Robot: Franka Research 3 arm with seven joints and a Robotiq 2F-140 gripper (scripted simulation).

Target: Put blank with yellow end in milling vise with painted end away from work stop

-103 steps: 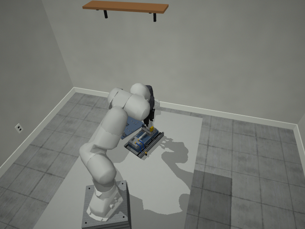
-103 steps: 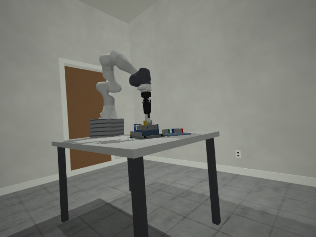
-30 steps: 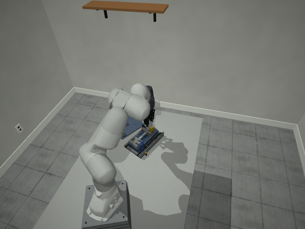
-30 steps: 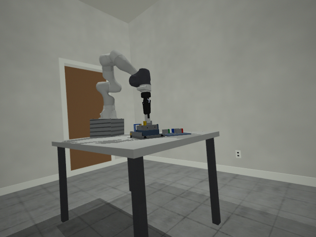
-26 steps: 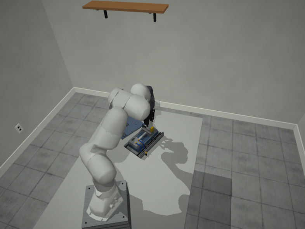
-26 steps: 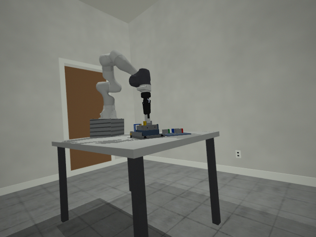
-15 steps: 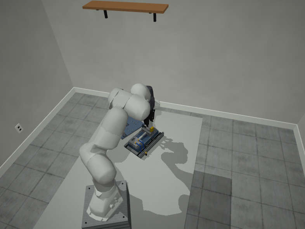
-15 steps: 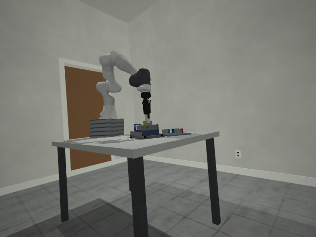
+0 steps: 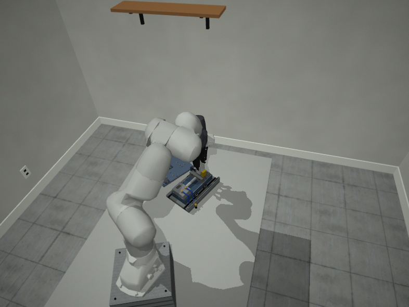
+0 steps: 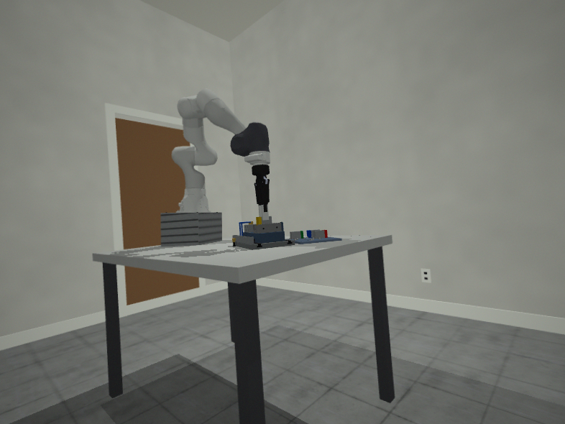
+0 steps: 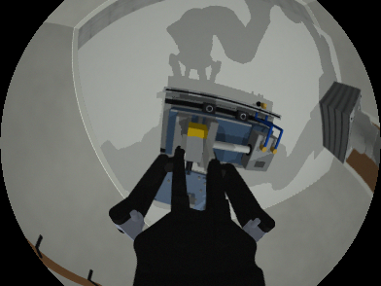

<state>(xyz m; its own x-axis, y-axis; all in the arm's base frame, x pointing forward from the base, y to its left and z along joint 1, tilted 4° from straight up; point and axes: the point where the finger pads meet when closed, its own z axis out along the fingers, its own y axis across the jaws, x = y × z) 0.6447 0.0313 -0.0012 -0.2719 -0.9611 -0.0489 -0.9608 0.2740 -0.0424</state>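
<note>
The yellow-ended blank is 4 cm below my hand. The rest, counted from my hand: milling vise: 10 cm below, 7 cm behind, 3 cm to the left; then green-ended blank: 24 cm to the left, 12 cm below, 7 cm behind; then work stop rod: 6 cm to the left, 6 cm below, 1 cm ahead.
</note>
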